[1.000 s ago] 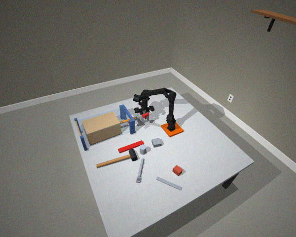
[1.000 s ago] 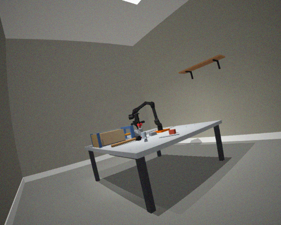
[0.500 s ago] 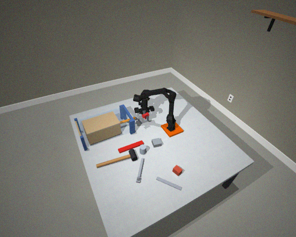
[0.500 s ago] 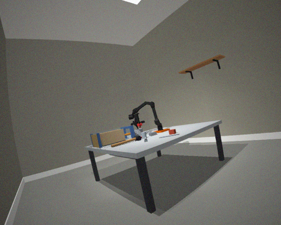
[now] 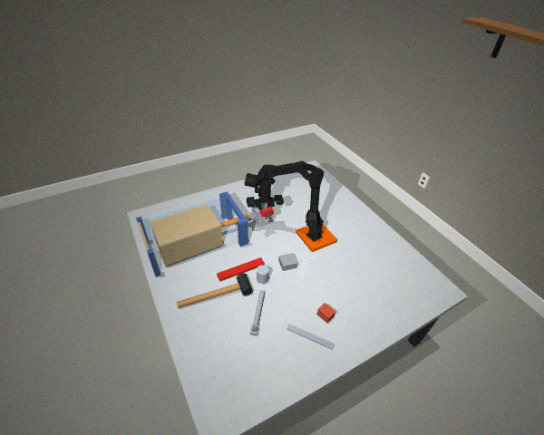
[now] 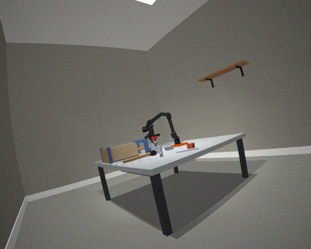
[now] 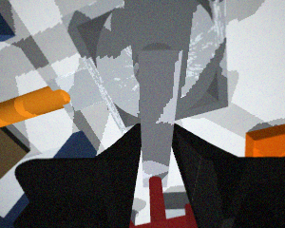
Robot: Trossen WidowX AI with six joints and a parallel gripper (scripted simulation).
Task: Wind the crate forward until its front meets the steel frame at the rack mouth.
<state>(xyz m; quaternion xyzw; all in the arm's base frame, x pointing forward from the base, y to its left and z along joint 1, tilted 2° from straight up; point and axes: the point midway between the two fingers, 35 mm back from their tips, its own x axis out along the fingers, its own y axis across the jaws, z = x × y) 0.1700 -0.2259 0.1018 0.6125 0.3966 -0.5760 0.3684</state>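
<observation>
The red knob is 20 mm ahead of my gripper tip, 50 mm to the left of it and 50 mm above it. From my gripper tip the other things lie so: grey winch (40 mm behind, 50 mm to the right, 60 mm below); then grey crank arm (10 mm ahead, 10 mm to the left, 20 mm above); then grey block (60 mm ahead, 290 mm to the left, 70 mm below).
</observation>
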